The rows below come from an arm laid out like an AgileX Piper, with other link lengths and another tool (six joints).
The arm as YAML. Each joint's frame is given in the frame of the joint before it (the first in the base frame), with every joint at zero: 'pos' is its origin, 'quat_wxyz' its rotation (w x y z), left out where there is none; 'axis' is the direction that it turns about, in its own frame. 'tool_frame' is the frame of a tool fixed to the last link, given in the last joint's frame.
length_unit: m
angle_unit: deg
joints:
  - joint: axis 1
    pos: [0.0, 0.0, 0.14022]
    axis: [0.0, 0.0, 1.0]
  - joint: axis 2
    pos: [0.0, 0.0, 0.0]
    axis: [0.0, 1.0, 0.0]
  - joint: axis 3
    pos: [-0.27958, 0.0, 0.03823]
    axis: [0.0, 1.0, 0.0]
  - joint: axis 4
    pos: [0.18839, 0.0, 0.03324]
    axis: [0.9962, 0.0, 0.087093]
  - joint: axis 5
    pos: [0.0, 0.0, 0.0]
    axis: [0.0, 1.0, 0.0]
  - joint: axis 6
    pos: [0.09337, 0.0, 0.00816]
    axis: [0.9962, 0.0, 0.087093]
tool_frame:
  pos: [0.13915, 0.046, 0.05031]
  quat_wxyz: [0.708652, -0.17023, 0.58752, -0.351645]
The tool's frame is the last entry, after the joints.
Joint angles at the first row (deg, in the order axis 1, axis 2, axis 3, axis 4, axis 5, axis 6):
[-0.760, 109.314, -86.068, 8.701, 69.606, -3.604]
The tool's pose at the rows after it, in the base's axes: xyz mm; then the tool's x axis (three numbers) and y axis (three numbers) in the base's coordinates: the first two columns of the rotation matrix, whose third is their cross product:
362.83 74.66 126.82 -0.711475 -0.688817 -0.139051 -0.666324 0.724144 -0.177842
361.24 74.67 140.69 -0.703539 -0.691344 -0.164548 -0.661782 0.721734 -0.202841
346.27 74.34 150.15 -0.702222 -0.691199 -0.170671 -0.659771 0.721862 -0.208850
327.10 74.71 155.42 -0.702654 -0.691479 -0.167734 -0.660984 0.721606 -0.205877
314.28 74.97 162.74 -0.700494 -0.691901 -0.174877 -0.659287 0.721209 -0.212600
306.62 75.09 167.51 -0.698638 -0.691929 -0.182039 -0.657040 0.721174 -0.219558
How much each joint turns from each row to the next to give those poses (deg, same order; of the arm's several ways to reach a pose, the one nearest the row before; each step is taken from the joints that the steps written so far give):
[-0.001, -0.830, -0.003, 0.000, 0.027, -0.001]
[-0.024, -2.453, 0.378, 0.000, -0.003, -0.223]
[-0.102, -3.790, 3.191, 0.000, 0.102, -0.073]
[0.006, -3.868, 3.988, 0.000, 0.130, 0.000]
[-0.002, -3.250, 2.435, 0.000, 0.233, -0.002]
[0.001, -2.131, 1.535, 0.000, 0.001, 0.000]

